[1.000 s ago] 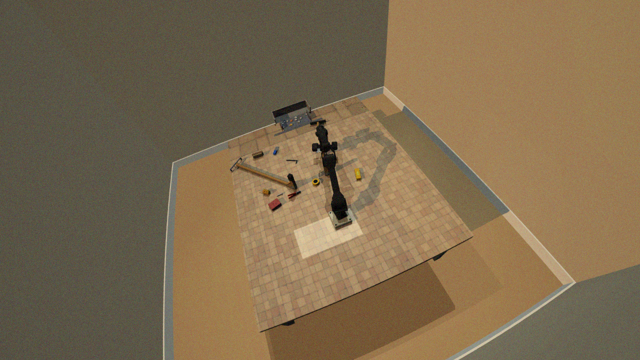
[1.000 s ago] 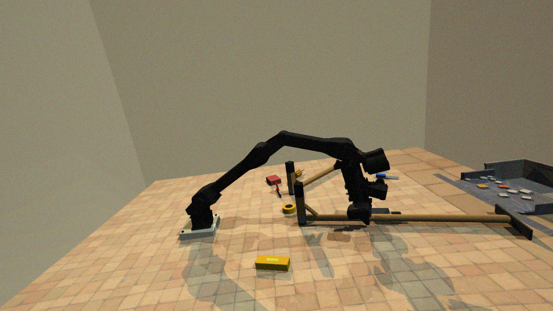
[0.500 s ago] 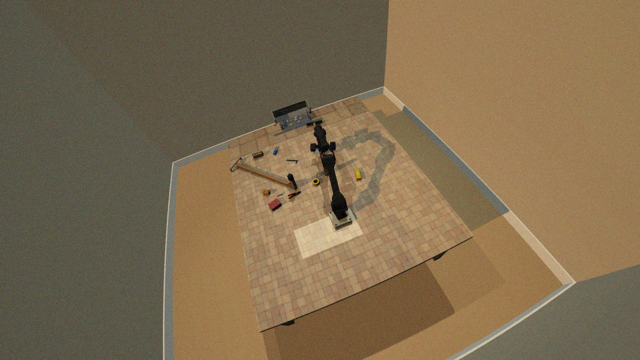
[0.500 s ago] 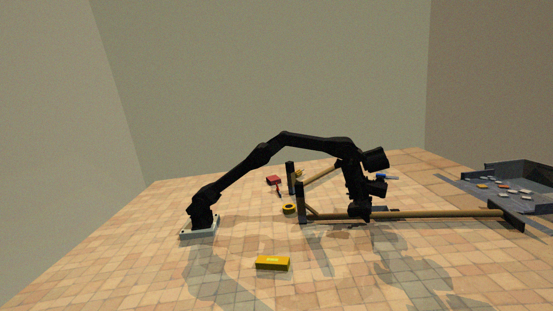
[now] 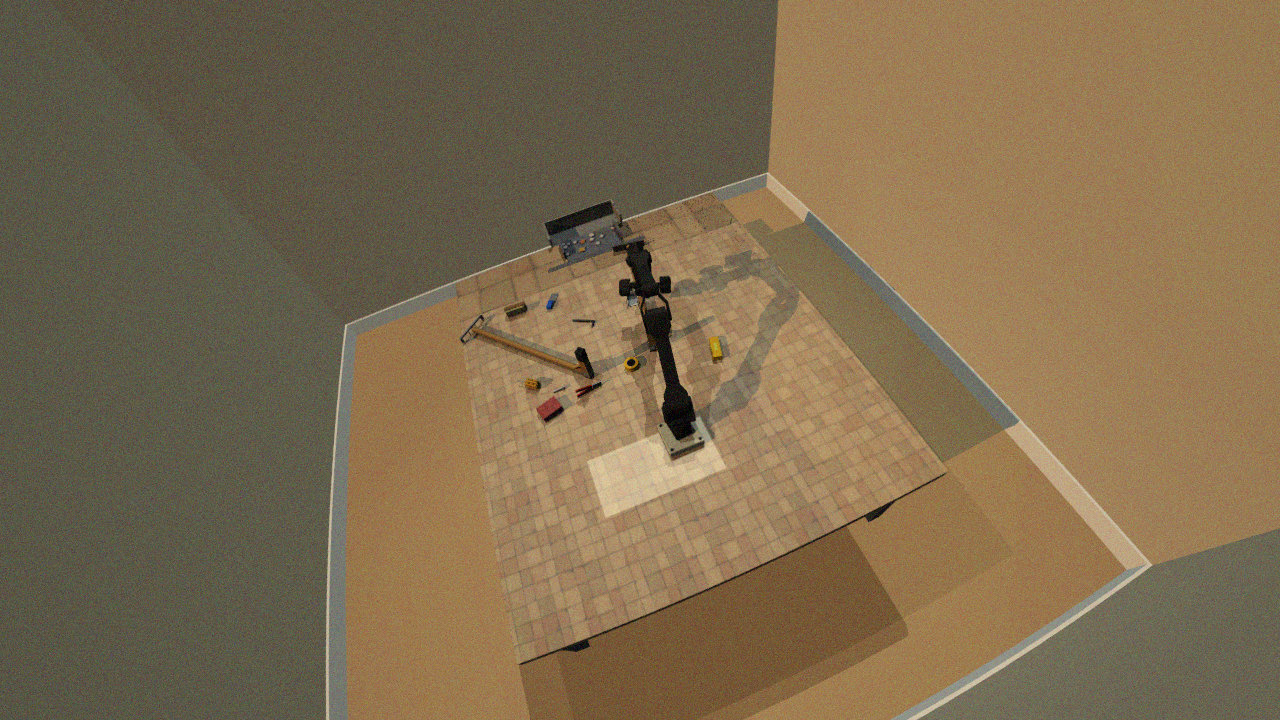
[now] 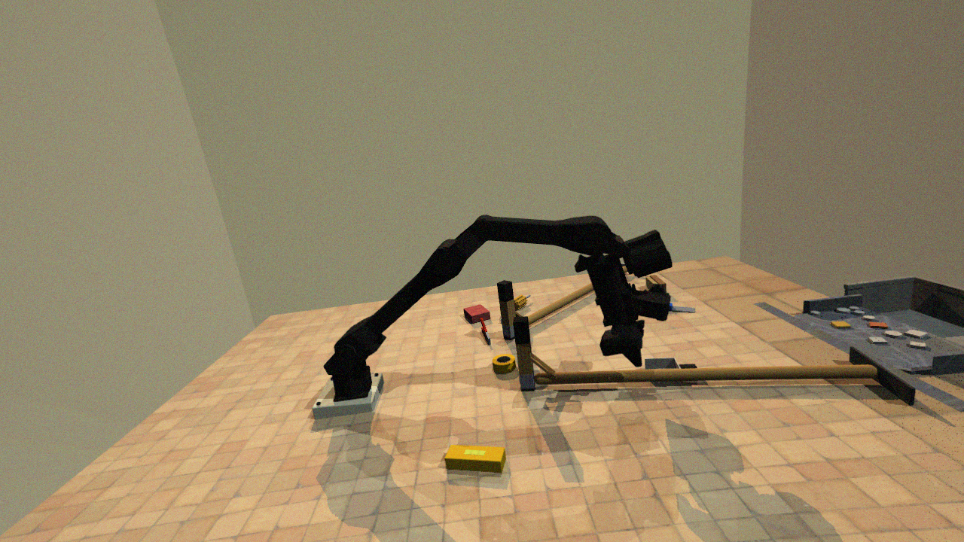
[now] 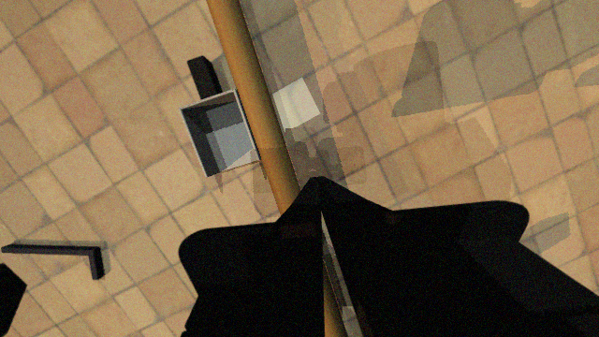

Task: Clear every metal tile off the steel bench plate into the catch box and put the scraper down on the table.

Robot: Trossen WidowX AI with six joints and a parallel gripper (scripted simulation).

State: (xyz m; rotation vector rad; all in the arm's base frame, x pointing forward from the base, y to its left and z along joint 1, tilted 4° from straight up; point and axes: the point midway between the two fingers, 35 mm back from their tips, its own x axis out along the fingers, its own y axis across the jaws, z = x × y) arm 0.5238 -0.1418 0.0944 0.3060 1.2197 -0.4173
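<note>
The small grey box lies 90 mm ahead of my gripper tip, 50 mm below it and 40 mm to the left of it. The rest, counted from my gripper tip: yellow tape roll: 220 mm behind, 180 mm to the left, 40 mm below; yellow block: 310 mm behind, 100 mm to the right, 40 mm below; hex key: 240 mm to the left, 50 mm below, 50 mm ahead.
</note>
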